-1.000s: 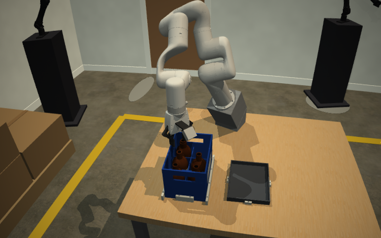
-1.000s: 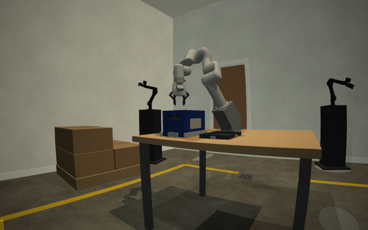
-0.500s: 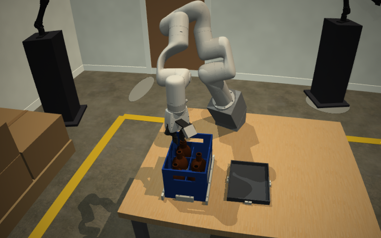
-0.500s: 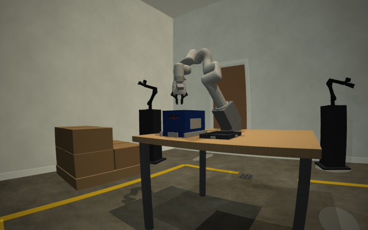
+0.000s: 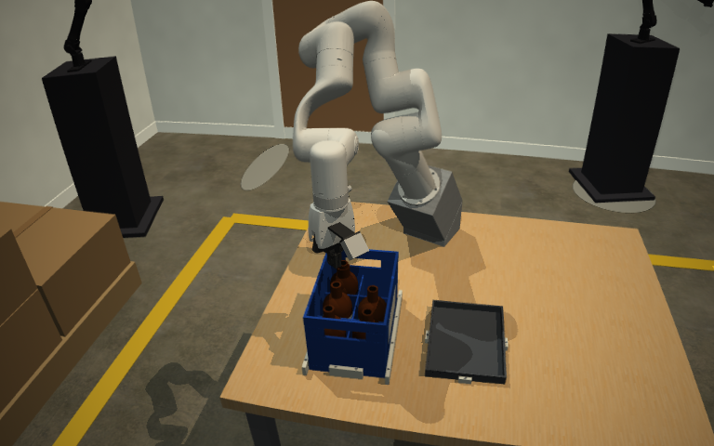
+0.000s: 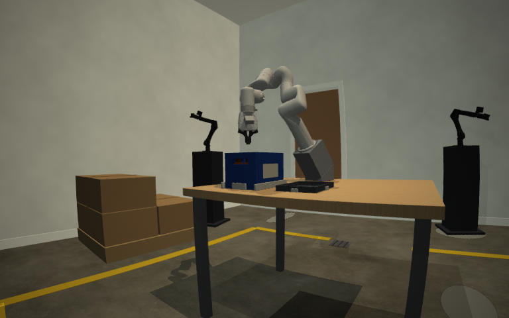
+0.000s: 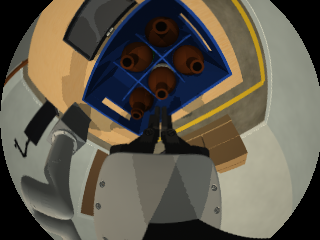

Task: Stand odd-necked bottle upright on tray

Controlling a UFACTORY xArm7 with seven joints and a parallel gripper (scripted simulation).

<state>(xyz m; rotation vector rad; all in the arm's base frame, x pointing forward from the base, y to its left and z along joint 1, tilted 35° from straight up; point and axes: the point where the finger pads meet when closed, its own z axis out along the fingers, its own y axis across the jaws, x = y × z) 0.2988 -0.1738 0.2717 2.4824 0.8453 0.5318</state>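
Right now the blue crate is 160 mm below my hand, 40 mm to the left of it and 10 mm ahead of it. Also, from my hand: brown bottle (160 mm below, 80 mm behind, 20 mm to the left); glass bottle (160 mm below); dark tray (320 mm to the left, 230 mm below, 70 mm ahead).
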